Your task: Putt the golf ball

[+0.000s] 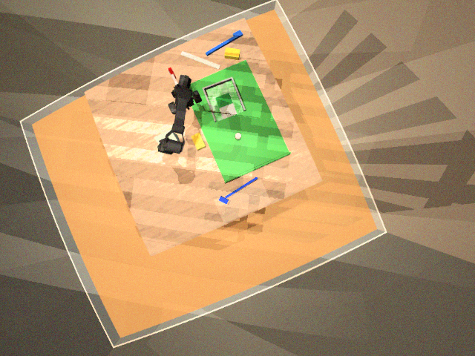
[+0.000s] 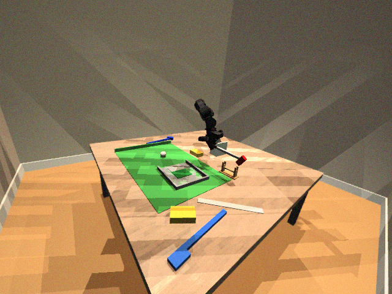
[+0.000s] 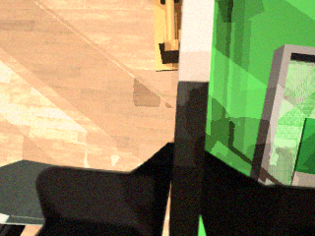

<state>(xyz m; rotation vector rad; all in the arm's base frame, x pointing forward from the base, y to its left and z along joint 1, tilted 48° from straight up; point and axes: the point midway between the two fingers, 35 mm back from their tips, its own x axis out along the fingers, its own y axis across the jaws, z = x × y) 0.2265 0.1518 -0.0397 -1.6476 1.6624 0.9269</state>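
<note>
My gripper tip is now 12 cm to the right of the red putter, 2 cm below it and 1 cm past it. From my gripper tip the other things lie so: white golf ball 27 cm to the right, 22 cm ahead, 10 cm below; then green mat 26 cm ahead, 16 cm to the right, 12 cm below; then wooden stand 15 cm to the left, 9 cm below, 3 cm behind.
</note>
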